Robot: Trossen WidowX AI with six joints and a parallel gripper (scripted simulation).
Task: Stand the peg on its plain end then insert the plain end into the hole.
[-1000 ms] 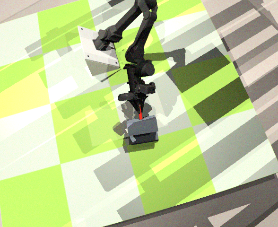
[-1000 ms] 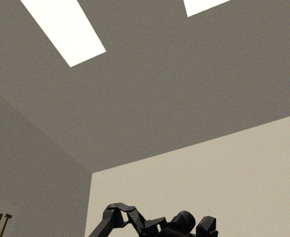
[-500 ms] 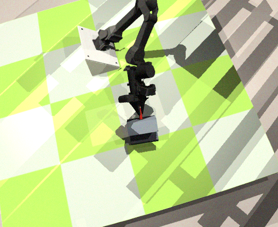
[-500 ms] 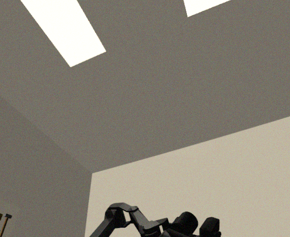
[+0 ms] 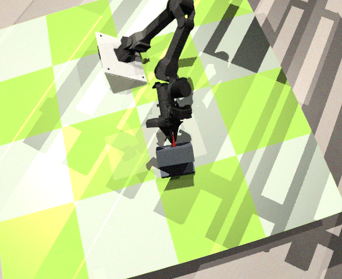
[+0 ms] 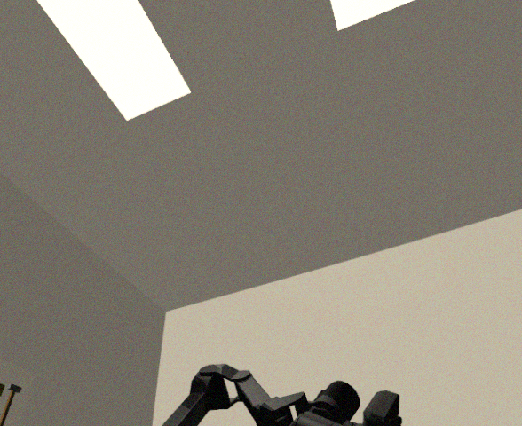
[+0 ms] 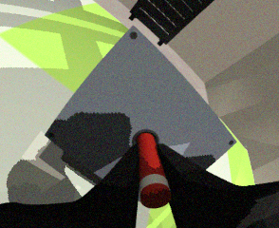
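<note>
The red peg is 1 cm behind my gripper tip and 1 cm above it. From my gripper tip the other things lie so: grey sloped panel: 4 cm ahead, 2 cm below, 1 cm to the right.
</note>
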